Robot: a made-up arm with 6 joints. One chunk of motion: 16 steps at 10 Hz.
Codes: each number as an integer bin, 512 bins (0 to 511) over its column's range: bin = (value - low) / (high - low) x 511, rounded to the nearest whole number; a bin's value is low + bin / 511 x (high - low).
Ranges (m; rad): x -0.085..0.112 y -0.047..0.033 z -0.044..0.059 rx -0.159..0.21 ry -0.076..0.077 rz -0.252..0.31
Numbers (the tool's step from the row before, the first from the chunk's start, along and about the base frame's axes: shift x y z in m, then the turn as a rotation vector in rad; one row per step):
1: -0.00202 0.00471 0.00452 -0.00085 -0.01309 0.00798
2: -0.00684 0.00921 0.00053 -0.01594 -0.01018 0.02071
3: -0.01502 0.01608 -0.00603 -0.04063 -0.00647 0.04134
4: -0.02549 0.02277 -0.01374 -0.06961 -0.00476 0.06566
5: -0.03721 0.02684 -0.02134 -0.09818 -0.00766 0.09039
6: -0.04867 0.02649 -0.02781 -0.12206 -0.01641 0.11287
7: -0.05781 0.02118 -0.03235 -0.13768 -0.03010 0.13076
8: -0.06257 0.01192 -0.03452 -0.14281 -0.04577 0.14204
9: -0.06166 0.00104 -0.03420 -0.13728 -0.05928 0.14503
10: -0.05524 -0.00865 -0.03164 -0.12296 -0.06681 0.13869
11: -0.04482 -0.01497 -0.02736 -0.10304 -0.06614 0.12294
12: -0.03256 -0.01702 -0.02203 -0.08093 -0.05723 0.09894
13: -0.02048 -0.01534 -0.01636 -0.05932 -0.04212 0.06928
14: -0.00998 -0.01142 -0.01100 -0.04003 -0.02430 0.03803
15: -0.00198 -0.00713 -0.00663 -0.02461 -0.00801 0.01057
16: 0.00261 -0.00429 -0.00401 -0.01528 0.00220 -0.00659
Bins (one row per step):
1: 215 330 241 219 210 236
2: 203 359 221 198 220 248
3: 182 403 188 164 232 267
4: 154 446 150 124 238 289
5: 124 472 112 84 228 311
6: 94 469 80 51 199 332
7: 71 435 58 30 153 348
8: 58 376 47 22 101 358
9: 61 307 49 30 56 361
10: 77 245 61 50 31 355
11: 104 205 83 77 33 341
12: 136 191 109 108 63 319
13: 167 202 137 138 113 292
14: 195 227 164 165 173 264
15: 215 255 185 186 227 239
16: 227 273 198 199 261 223

